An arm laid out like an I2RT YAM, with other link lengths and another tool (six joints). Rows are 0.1 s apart.
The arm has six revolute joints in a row. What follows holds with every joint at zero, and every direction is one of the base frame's. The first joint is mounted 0.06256 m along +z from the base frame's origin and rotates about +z. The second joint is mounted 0.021 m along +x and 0.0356 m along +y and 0.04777 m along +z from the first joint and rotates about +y. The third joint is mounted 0.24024 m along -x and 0.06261 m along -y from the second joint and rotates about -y. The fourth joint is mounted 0.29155 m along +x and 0.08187 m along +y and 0.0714 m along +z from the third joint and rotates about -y. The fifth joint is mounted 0.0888 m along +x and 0.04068 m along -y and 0.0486 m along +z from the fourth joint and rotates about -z. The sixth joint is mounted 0.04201 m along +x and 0.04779 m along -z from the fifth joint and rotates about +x. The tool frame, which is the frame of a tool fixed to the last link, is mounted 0.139 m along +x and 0.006 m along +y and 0.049 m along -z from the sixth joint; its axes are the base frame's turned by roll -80.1, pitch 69 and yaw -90 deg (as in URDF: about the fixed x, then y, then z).
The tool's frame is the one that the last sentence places.
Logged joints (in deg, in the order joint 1, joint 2, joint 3, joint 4, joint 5, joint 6), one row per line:
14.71 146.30 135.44 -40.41 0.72 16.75
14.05 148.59 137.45 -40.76 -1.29 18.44
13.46 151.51 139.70 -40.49 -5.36 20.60
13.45 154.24 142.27 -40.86 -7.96 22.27
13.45 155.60 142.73 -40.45 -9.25 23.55
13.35 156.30 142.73 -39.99 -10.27 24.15
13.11 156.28 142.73 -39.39 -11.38 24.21
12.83 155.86 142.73 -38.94 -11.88 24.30
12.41 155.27 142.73 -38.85 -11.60 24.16
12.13 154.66 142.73 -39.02 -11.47 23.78
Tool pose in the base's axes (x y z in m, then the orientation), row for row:
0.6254 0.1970 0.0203 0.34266 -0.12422 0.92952 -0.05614
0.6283 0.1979 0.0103 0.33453 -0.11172 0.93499 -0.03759
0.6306 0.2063 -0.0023 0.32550 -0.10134 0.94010 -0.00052
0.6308 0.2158 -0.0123 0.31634 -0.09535 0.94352 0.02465
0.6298 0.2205 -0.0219 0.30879 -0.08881 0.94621 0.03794
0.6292 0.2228 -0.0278 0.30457 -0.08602 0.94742 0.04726
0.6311 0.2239 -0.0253 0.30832 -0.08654 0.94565 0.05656
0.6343 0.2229 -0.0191 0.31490 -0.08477 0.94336 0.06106
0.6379 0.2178 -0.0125 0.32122 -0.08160 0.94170 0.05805
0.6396 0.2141 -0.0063 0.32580 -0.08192 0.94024 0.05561
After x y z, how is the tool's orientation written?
As a quaternion, w x y z.
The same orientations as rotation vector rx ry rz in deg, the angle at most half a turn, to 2 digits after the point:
-18.50 138.44 -8.36
-16.71 139.81 -5.62
-15.22 141.19 -0.08
-14.38 142.34 3.72
-13.45 143.28 5.75
-13.05 143.77 7.17
-13.11 143.23 8.57
-12.80 142.42 9.22
-12.28 141.73 8.74
-12.30 141.19 8.35

